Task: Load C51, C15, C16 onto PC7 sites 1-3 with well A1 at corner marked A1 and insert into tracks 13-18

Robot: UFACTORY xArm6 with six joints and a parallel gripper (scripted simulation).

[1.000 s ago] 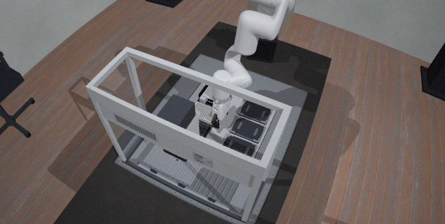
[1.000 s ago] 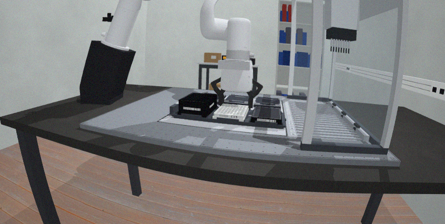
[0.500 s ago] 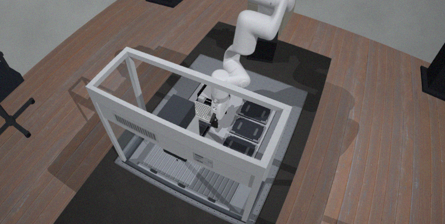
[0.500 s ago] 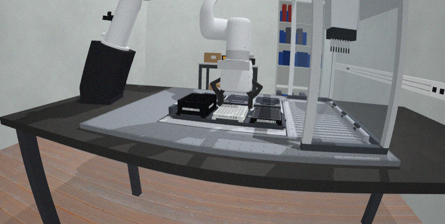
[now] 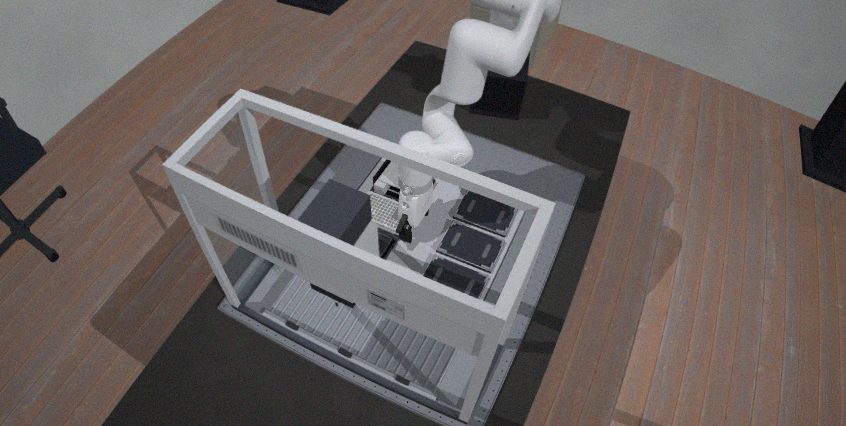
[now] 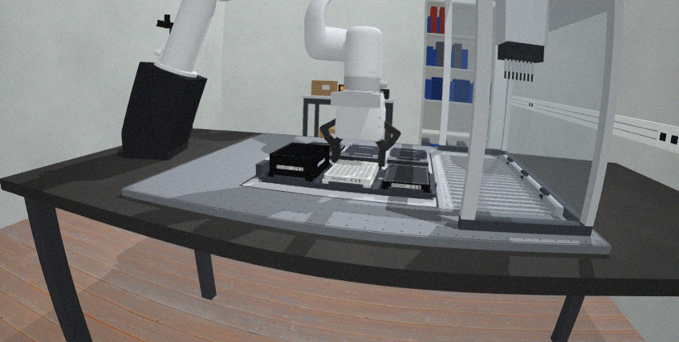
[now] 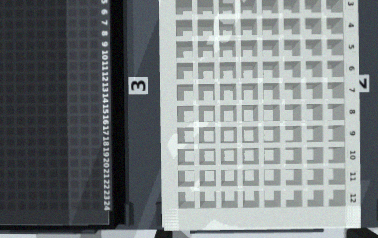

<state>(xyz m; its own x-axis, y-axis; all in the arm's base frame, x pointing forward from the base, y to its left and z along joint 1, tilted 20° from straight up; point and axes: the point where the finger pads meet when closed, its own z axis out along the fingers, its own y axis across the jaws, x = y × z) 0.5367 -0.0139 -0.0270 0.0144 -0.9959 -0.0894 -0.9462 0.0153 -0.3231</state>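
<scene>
Right now my hand is 10 mm past the apron, 20 mm to the right of it and 10 mm above it. The rest, counted from my hand: dark carrier PC7: 80 mm to the right; then white 96-well plate C15: 80 mm to the right; then nest S3: 100 mm ahead, 150 mm to the left, 10 mm below.
</scene>
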